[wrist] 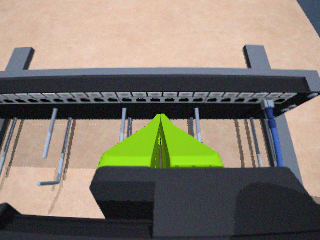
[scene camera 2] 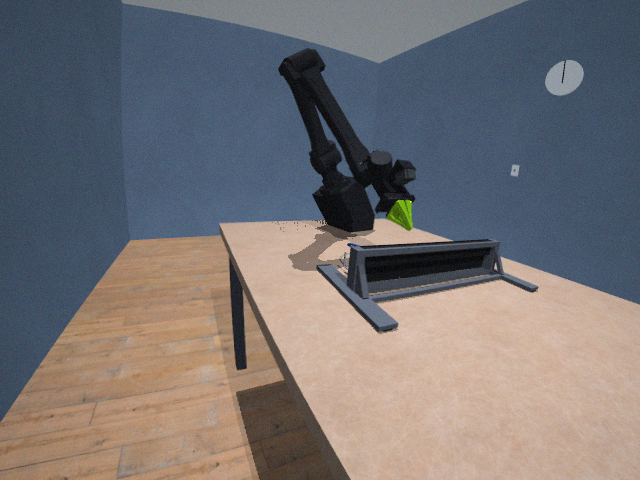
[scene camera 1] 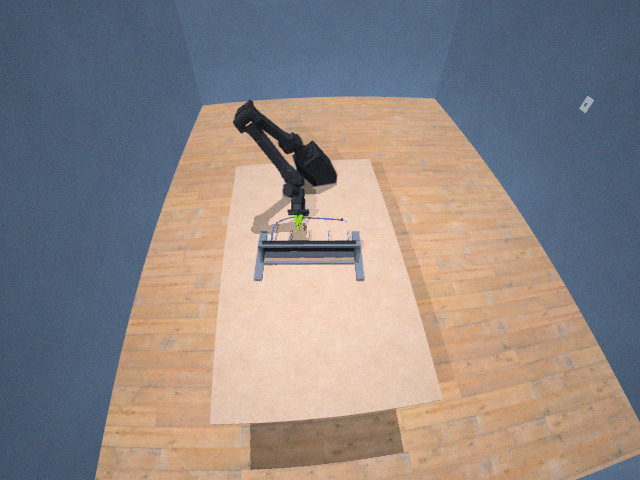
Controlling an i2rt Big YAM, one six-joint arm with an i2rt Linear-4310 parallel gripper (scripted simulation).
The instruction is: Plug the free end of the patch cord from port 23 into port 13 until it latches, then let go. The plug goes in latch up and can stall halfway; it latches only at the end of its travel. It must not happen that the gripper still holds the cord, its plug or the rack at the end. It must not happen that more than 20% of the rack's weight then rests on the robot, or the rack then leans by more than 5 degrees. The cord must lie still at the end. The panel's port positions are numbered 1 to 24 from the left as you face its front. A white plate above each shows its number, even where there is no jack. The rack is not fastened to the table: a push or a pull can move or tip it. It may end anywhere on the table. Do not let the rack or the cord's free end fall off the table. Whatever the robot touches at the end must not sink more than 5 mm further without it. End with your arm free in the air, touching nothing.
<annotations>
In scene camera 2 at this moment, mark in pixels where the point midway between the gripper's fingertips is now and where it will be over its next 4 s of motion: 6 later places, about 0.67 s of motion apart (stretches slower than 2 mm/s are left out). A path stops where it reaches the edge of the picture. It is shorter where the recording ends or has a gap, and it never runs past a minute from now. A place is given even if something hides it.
The gripper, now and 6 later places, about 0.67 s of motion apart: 410, 229; 409, 228; 391, 195; 388, 192; 365, 193; 359, 193; 376, 222
</annotations>
